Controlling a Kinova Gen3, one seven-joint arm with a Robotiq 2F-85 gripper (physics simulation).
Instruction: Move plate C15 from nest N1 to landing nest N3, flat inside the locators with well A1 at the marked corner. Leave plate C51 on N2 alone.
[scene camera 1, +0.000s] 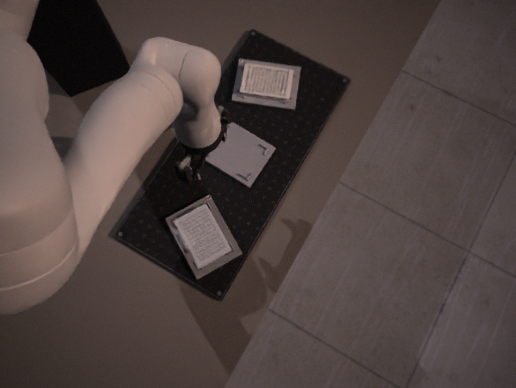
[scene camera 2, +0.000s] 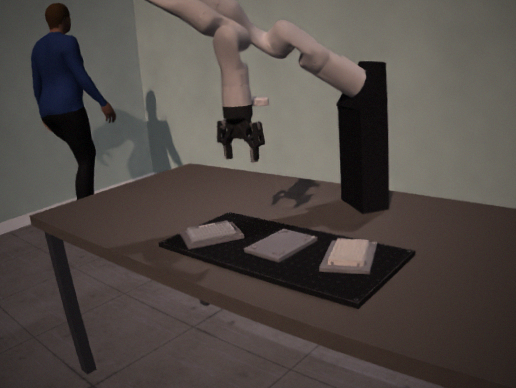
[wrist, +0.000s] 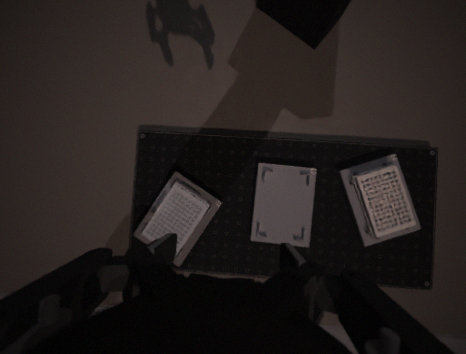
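Observation:
The middle nest (scene camera 1: 240, 152) (scene camera 2: 281, 245) (wrist: 284, 202) is empty, with locators at its corners. A whitish well plate (scene camera 1: 202, 236) (scene camera 2: 212, 231) (wrist: 177, 212) rests in an outer nest (scene camera 1: 237, 254) (scene camera 2: 240, 233) (wrist: 215, 206), at the left in the wrist view. A cream, thicker-looking plate (scene camera 1: 267, 81) (scene camera 2: 348, 251) (wrist: 386, 202) rests in the other outer nest (scene camera 1: 287, 104) (scene camera 2: 371, 255) (wrist: 353, 197). No label is readable, so I cannot tell which plate is C15 or C51, or where A1 is. My gripper (scene camera 1: 212, 153) (scene camera 2: 241, 159) (wrist: 227, 249) is open and empty, high above the table.
The nests stand apart on a black perforated board (scene camera 1: 310, 100) (scene camera 2: 390, 270) (wrist: 300, 150) on the brown table (scene camera 2: 125, 215). The black robot pedestal (scene camera 1: 77, 45) (scene camera 2: 364, 145) (wrist: 307, 17) stands behind the board. A person (scene camera 2: 62, 80) is beyond the table's left end.

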